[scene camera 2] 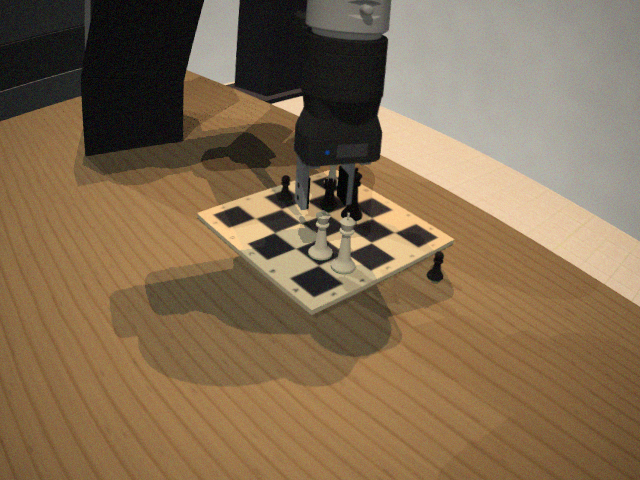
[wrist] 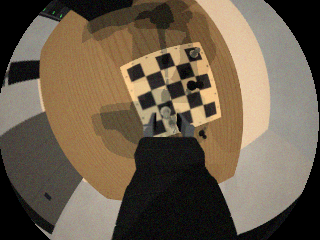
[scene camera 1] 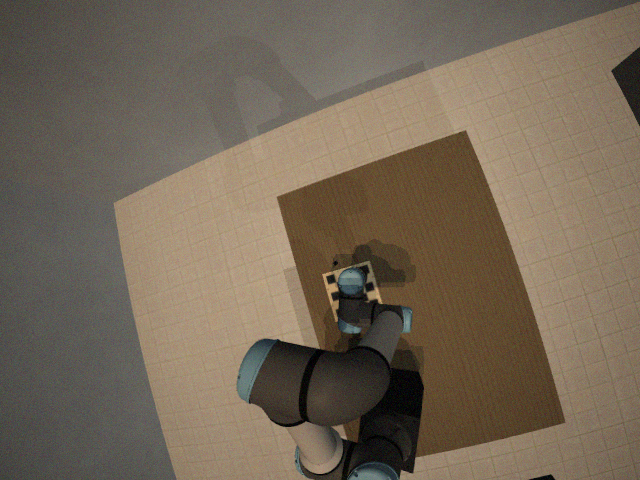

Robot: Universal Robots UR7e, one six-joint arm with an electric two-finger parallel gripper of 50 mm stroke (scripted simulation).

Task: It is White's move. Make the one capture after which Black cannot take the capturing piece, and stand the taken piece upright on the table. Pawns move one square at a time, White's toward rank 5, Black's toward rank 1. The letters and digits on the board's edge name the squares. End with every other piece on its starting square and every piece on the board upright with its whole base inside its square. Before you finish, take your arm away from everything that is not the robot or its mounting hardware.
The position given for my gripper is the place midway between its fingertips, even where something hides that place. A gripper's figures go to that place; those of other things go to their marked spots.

Labels:
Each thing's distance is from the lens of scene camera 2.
my gripper point(scene camera 2: 322, 202): 59 cm
white king point(scene camera 2: 343, 264): 60 cm

